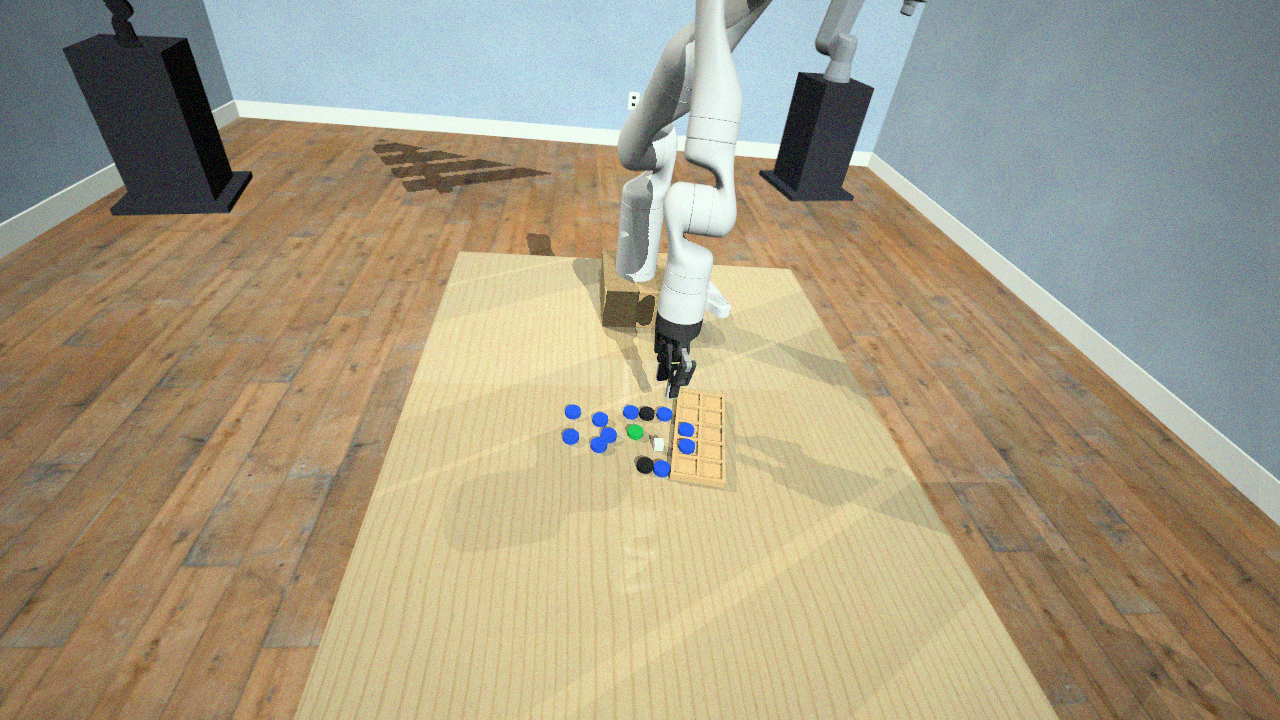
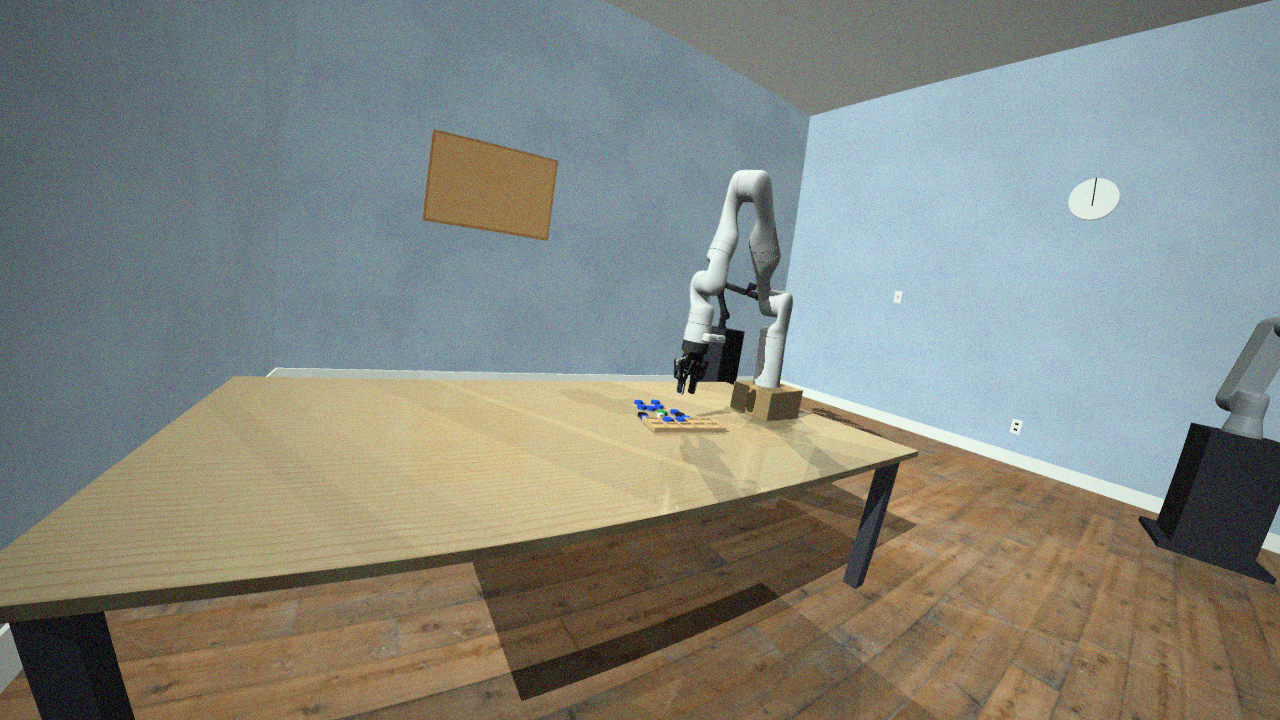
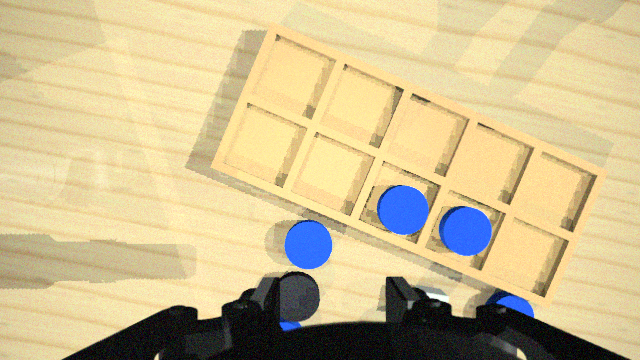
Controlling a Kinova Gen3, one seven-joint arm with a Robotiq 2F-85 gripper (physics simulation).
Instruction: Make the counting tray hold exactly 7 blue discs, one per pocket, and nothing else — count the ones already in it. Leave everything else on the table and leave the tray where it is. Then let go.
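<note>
The wooden counting tray (image 1: 698, 482) (image 2: 689, 430) (image 3: 257, 67) has two columns of pockets. Two pockets of one column hold a blue disc each, one disc (image 1: 685, 429) (image 3: 403, 210) beside the other (image 1: 686, 445) (image 3: 465, 230); the other pockets are empty. A blue disc (image 1: 664, 413) (image 3: 308, 244) lies outside the long side, next to a black disc (image 1: 646, 413) (image 3: 300, 296) and another blue disc (image 1: 631, 411) (image 3: 291, 326). A further blue disc (image 1: 661, 468) (image 3: 512, 305) lies near the tray's near end. My gripper (image 1: 678, 390) (image 2: 686, 390) (image 3: 332, 299) is partly open, empty, above the table.
Several more blue discs, such as one (image 1: 572, 411) at the left, lie loose. A green disc (image 1: 634, 431), a second black disc (image 1: 644, 464) and a small white cube (image 1: 657, 444) (image 3: 435, 293) lie left of the tray. The arm's wooden base block (image 1: 621, 308) (image 2: 778, 404) stands behind.
</note>
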